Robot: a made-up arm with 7 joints.
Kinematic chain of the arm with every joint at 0, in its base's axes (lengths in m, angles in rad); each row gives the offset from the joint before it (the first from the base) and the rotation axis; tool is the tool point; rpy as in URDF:
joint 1: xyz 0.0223 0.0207 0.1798 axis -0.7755 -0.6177 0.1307
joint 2: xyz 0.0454 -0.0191 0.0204 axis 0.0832 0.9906 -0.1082
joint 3: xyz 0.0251 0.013 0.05 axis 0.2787 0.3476 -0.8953
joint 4: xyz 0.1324 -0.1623 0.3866 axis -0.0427 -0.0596 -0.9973
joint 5: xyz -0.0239 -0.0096 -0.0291 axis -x
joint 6: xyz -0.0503 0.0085 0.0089 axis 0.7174 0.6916 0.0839
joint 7: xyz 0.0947 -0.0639 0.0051 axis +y
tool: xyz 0.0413 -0.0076 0.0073 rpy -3.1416 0 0
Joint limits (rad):
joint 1: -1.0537..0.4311
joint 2: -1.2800..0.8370
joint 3: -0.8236..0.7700
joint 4: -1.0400..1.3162
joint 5: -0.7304..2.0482
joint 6: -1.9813..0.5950
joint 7: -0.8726..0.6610
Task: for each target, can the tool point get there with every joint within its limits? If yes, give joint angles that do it. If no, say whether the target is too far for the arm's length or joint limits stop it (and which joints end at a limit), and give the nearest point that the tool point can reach.
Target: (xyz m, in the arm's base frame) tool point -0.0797 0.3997 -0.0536
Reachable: no: joint limits stop it (at a limit: joint 1, joint 2, joint 3, joint 6) | nearest point -0.2918 0.1841 0.1924 | short by 0.390 m
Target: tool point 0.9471 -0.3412 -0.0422
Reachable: no: too far | nearest point 0.6549 -0.2410 0.0271 | short by 0.317 m
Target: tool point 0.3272 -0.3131 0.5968
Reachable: yes | joints -0.5496 -0.0848 -0.1316 0.2969 0.3246 -1.2190 0.3818
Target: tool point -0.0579 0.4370 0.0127
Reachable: no: joint limits stop it (at a limit: joint 1, joint 2, joint 3, joint 6) | nearest point -0.2837 0.1967 0.2132 | short by 0.386 m
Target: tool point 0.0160 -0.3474 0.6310
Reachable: yes | joints -0.3635 -0.6133 0.6202 0.3365 0.3159 -1.3993 0.1738
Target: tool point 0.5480 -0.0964 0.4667
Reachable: yes | joints -0.1681 0.6533 -0.3613 0.3833 0.8794 -0.8000 0.0272
